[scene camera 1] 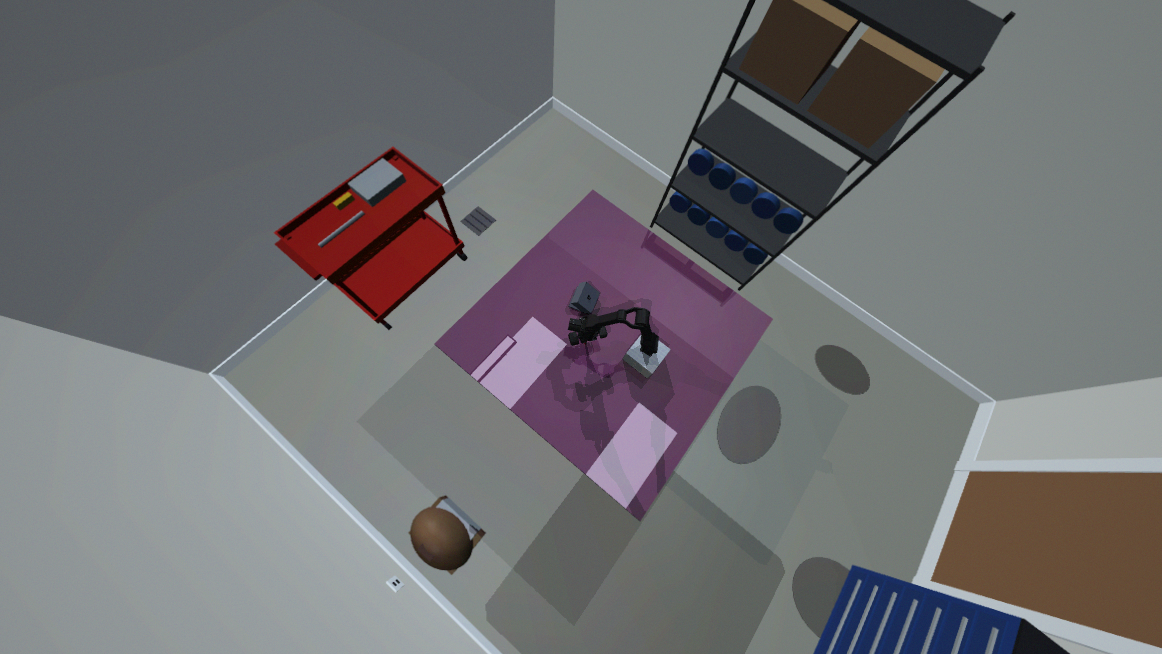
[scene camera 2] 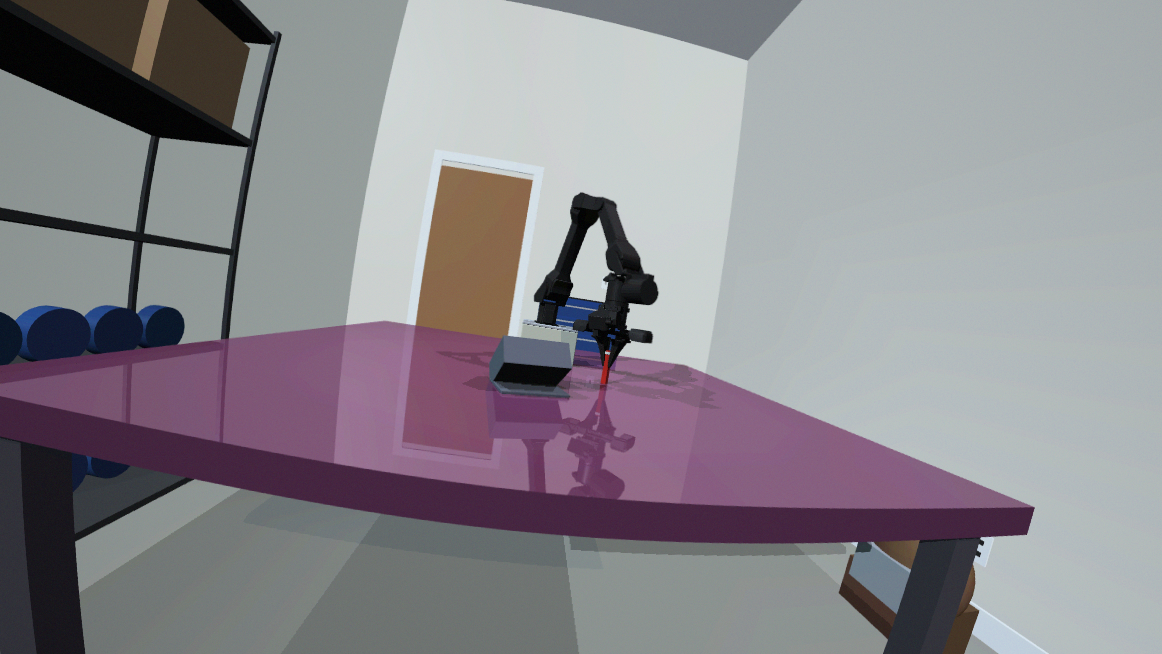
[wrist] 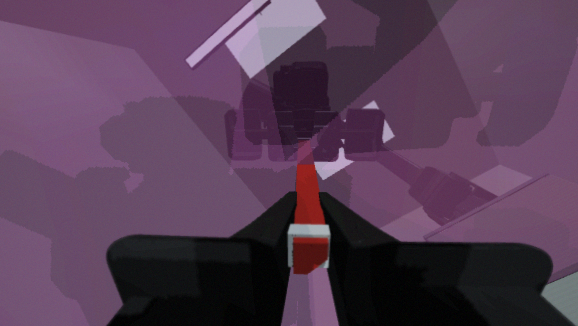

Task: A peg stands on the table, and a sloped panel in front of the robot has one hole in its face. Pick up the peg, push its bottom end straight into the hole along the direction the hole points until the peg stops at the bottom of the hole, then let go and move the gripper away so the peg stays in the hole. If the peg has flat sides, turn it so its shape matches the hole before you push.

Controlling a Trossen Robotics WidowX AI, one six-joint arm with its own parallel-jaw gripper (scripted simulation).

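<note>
Red peg (wrist: 308, 238), held by my gripper (scene camera 2: 606, 366) (wrist: 307, 200). Grey sloped panel (scene camera 2: 519, 360) also here.
</note>
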